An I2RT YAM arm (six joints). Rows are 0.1 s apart.
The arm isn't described. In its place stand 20 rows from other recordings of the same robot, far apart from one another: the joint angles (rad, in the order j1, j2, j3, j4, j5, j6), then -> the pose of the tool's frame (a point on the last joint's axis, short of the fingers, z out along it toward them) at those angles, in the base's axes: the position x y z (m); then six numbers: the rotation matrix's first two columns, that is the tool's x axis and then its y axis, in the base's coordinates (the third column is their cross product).
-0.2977 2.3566 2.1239 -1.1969 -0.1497 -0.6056 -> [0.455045 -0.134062 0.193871 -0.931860 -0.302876 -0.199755 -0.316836 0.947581 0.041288]
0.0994 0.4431 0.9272 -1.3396 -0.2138 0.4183 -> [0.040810 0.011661 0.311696 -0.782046 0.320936 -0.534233 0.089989 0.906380 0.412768]
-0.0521 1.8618 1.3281 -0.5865 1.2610 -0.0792 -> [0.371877 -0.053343 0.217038 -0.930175 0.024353 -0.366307 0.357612 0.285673 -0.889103]
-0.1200 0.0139 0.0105 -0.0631 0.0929 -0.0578 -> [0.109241 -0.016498 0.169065 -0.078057 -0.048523 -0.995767 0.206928 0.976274 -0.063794]
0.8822 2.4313 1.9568 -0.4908 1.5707 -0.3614 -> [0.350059 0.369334 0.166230 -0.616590 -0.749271 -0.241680 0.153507 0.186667 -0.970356]
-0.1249 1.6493 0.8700 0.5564 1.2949 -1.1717 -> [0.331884 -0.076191 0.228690 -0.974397 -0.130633 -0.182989 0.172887 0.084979 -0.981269]
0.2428 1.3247 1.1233 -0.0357 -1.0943 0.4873 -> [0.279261 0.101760 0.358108 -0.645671 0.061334 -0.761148 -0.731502 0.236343 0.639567]
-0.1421 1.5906 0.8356 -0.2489 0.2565 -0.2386 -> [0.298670 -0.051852 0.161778 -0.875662 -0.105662 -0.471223 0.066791 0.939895 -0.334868]
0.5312 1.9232 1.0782 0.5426 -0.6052 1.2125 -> [0.349452 0.228805 0.187092 -0.918719 0.353479 -0.176094 -0.069837 0.293456 0.953418]
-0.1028 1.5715 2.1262 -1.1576 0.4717 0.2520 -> [0.280763 -0.045227 0.497601 -0.430600 0.267714 -0.861924 0.589717 0.806403 -0.044142]
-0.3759 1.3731 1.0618 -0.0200 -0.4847 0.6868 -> [0.303291 -0.101866 0.320117 -0.287871 0.716757 -0.635130 0.126102 0.685800 0.716783]
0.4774 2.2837 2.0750 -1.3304 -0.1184 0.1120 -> [0.396196 0.209691 0.211849 -0.933550 -0.357981 -0.018297 -0.357480 0.926067 0.120866]
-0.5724 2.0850 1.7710 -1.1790 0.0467 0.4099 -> [0.343675 -0.223427 0.215527 -0.551799 0.829125 -0.089828 0.833019 0.553121 -0.011714]
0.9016 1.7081 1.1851 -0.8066 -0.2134 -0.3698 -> [0.195292 0.259064 0.198981 -0.273288 -0.914919 -0.297046 -0.961697 0.253034 0.105419]
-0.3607 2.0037 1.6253 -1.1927 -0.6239 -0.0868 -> [0.363405 -0.114849 0.215499 -0.956974 0.285775 -0.050343 0.204414 0.787054 0.582032]
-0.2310 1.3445 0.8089 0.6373 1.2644 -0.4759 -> [0.270999 -0.098606 0.305934 -0.366794 -0.055687 -0.928634 0.927370 0.057308 -0.369731]
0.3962 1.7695 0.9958 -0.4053 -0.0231 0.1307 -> [0.305173 0.128552 0.142738 -0.896699 -0.233874 -0.375810 -0.279468 0.957532 0.070931]
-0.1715 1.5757 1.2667 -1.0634 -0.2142 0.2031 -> [0.291351 -0.042782 0.253498 -0.920836 0.359522 -0.151011 0.317749 0.916277 0.243869]
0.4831 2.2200 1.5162 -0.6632 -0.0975 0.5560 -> [0.376844 0.201590 0.103828 -0.989822 0.073951 -0.121588 0.050218 0.980924 0.187791]
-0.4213 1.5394 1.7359 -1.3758 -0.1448 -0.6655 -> [0.259407 -0.110619 0.383087 -0.882354 -0.274125 -0.382502 -0.242037 0.961425 -0.130687]
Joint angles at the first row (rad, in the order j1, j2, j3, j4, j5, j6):
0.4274, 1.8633, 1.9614, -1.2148, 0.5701, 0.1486
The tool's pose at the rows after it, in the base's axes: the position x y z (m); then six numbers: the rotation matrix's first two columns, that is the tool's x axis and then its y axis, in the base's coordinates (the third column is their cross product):
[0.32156 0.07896 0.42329 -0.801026 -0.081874 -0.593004 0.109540 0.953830 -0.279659]
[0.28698 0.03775 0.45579 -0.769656 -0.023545 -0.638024 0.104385 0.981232 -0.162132]
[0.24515 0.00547 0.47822 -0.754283 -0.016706 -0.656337 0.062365 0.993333 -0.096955]
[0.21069 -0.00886 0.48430 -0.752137 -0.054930 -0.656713 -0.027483 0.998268 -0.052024]
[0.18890 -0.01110 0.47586 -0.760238 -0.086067 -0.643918 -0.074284 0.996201 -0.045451]
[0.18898 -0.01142 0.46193 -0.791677 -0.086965 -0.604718 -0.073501 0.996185 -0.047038]
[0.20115 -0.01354 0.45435 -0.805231 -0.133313 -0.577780 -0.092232 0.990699 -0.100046]
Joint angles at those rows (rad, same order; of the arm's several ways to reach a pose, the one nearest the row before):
0.2886, 1.7344, 2.0758, -1.3441, 0.4606, 0.1677
0.1669, 1.6112, 2.0766, -1.3720, 0.2977, 0.1097
0.0429, 1.4990, 2.0762, -1.4342, 0.1425, 0.0158
-0.0433, 1.4040, 2.0346, -1.4822, -0.0074, -0.0875
-0.0696, 1.3163, 1.9331, -1.4879, -0.0582, -0.1394
-0.0696, 1.2945, 1.8584, -1.4845, -0.0494, -0.1425
-0.0696, 1.3205, 1.8408, -1.4647, -0.0135, -0.1902

